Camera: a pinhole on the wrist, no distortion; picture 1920 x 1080 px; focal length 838.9 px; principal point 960.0 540.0 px. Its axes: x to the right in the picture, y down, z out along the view. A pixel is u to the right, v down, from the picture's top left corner.
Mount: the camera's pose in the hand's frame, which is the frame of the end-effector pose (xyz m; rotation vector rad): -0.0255 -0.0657 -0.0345 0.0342 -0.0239 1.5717
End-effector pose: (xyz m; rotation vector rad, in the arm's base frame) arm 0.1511 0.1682 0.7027 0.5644 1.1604 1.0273
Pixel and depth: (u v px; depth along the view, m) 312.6 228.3 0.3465
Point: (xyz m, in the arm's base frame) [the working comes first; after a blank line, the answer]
In the camera's frame: -0.2674 -0.1287 0.3465

0.5613 0.1436 0.4739
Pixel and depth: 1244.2 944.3 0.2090
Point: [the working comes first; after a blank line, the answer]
In the camera's frame: 0.0708 0.1007 0.2090

0.3116 0.0803 0.8197
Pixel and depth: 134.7 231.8 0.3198
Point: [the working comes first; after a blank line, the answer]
In the camera's frame: -0.3146 -0.1175 0.3198

0.5511 0.1088 0.4321
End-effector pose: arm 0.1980 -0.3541 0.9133 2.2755 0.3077 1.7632
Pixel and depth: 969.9 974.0 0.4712
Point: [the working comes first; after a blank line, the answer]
In the camera's frame: 0.0056 0.2438 0.4712

0.5555 -0.3919 0.5396
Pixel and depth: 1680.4 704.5 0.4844
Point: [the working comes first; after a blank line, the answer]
In the camera's frame: 0.4160 0.0950 0.4844

0.6253 -0.7354 0.8000
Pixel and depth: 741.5 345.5 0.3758
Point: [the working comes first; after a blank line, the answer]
In the camera's frame: -0.0979 -0.0871 0.3758

0.5374 -0.1877 0.8350
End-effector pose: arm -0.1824 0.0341 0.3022 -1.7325 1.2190 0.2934
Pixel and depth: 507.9 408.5 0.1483
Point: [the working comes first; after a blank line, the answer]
In the camera's frame: -0.0799 -0.0232 0.1483

-0.0240 0.1294 0.3317
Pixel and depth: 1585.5 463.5 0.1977
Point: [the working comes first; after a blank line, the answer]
In the camera's frame: 0.1474 -0.0180 0.1977

-0.1946 0.1703 0.1788
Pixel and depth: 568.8 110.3 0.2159
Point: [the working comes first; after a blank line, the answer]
In the camera's frame: -0.1007 -0.1106 0.2159

0.0570 0.1313 0.2538
